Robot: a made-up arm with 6 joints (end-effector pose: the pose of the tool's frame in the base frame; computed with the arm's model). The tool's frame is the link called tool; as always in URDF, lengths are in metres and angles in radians.
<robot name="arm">
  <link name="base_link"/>
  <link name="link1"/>
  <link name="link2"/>
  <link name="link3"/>
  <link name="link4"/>
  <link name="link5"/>
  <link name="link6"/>
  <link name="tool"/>
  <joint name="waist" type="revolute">
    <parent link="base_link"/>
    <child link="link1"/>
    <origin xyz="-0.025 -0.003 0.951" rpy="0 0 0"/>
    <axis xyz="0 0 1"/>
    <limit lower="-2.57" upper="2.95" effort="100" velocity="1"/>
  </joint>
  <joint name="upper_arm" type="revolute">
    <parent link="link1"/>
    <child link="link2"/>
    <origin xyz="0 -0.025 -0.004" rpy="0 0 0"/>
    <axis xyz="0 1 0"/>
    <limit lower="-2.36" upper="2.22" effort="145" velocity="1.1"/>
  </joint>
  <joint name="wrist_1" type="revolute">
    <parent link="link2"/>
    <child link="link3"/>
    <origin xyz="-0.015 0 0.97" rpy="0 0 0"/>
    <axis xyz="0 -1 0"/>
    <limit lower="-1.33" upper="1.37" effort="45" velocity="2.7"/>
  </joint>
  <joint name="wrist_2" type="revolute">
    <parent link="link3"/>
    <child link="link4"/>
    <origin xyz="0.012 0.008 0.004" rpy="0 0 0"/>
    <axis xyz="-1 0 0"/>
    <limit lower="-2.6" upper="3.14" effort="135" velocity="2.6"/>
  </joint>
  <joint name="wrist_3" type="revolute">
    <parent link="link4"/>
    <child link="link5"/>
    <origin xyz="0.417 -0.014 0.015" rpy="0 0 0"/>
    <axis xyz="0 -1 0"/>
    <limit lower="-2.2" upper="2.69" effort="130" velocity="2.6"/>
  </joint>
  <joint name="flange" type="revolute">
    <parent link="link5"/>
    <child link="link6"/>
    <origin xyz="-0.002 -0.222 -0.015" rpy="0 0 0"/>
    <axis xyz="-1 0 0"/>
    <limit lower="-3.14" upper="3.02" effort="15" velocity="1.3"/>
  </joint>
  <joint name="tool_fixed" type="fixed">
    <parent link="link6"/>
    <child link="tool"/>
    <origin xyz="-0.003 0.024 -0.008" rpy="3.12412 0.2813 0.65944"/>
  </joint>
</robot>
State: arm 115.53 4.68 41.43 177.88 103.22 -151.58
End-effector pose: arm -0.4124 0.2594 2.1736 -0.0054 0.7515 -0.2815 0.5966
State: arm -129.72 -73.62 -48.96 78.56 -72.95 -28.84
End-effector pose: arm 0.3544 0.5201 1.5751 -0.1256 0.9076 0.2749 0.2915
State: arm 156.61 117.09 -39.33 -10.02 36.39 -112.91
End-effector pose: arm -0.3639 0.4213 0.3670 0.6384 0.3595 -0.6515 0.1969
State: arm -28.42 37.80 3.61 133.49 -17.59 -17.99
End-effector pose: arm 0.9312 -0.3732 1.6154 0.3857 0.0642 -0.6811 0.6190
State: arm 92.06 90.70 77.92 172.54 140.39 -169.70
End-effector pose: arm -0.3160 1.3867 0.8771 -0.1569 0.2169 -0.8443 0.4642
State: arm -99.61 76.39 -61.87 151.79 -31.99 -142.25
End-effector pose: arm 0.0713 -0.7170 0.8287 -0.4271 0.1633 0.5179 0.7230
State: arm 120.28 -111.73 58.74 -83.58 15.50 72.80
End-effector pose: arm 0.6392 -1.1040 0.8766 -0.0282 -0.1684 -0.6539 0.7370
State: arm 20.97 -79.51 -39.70 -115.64 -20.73 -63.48
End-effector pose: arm -0.5143 -0.1265 1.2267 0.1401 -0.5108 -0.0087 0.8481
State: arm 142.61 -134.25 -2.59 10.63 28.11 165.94
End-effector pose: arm 0.9439 -0.3993 0.5458 0.9957 -0.0422 0.0325 0.0758
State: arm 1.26 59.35 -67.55 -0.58 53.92 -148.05
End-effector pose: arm 0.5660 -0.2593 1.1076 -0.4163 0.3520 -0.0313 0.8377
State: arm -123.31 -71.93 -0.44 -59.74 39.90 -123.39
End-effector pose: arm 0.1788 0.5906 1.5689 0.4232 0.6122 0.6368 0.2016
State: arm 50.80 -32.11 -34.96 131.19 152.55 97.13
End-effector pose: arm -0.2091 0.0567 1.8974 -0.1209 0.1314 0.9763 0.1222
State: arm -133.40 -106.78 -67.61 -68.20 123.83 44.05
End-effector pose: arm 0.1858 0.4087 0.7957 -0.2536 -0.7206 0.4176 0.4920
